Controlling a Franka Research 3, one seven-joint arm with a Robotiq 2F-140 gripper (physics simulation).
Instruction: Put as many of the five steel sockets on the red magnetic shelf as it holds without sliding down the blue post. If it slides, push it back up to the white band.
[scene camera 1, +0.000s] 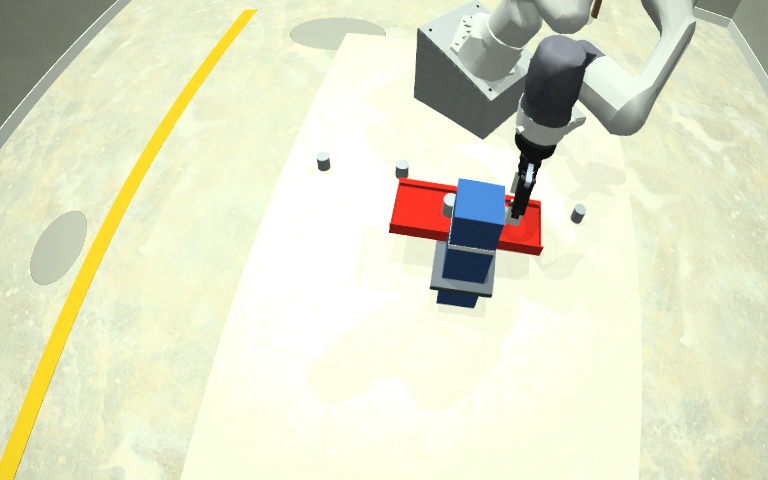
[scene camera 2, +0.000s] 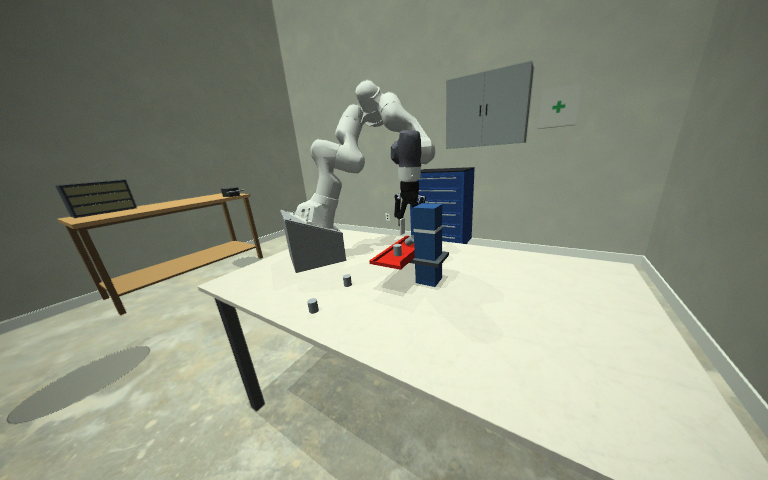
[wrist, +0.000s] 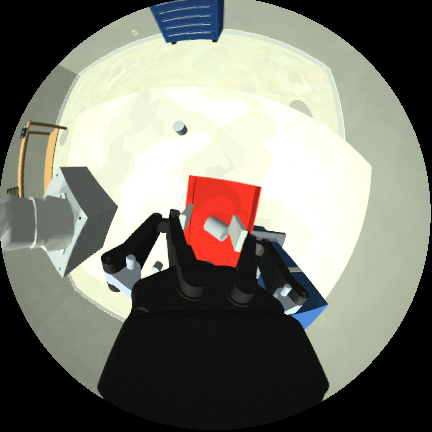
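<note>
The red shelf (scene camera 1: 421, 209) (scene camera 2: 387, 259) (wrist: 215, 192) is on the far side of the blue post (scene camera 1: 480, 203) (scene camera 2: 427, 246), below the white band (scene camera 1: 471, 247) (scene camera 2: 427, 230). One steel socket (scene camera 1: 449, 204) (scene camera 2: 397, 249) stands on it beside the post. Another socket (wrist: 216, 228) (scene camera 2: 409, 241) lies tipped on the shelf, between the fingertips but not gripped. My gripper (scene camera 1: 515, 215) (scene camera 2: 409, 225) (wrist: 210, 217) is partly open, low over the shelf; in scene camera 2 the post hides part of it. Three sockets stand on the table: one (scene camera 1: 323, 161) (scene camera 2: 312, 305), another (scene camera 1: 401, 168) (scene camera 2: 347, 280) and a third (scene camera 1: 577, 213) (wrist: 180, 127).
A grey collar (scene camera 1: 439, 279) (scene camera 2: 438, 258) surrounds the lower post. The grey robot base block (scene camera 1: 453, 84) (scene camera 2: 316, 249) stands on the table's far part. The post rises close beside my right finger in the wrist view. A wooden bench (scene camera 2: 169, 206) and a blue drawer cabinet (scene camera 2: 465, 203) stand beyond the table.
</note>
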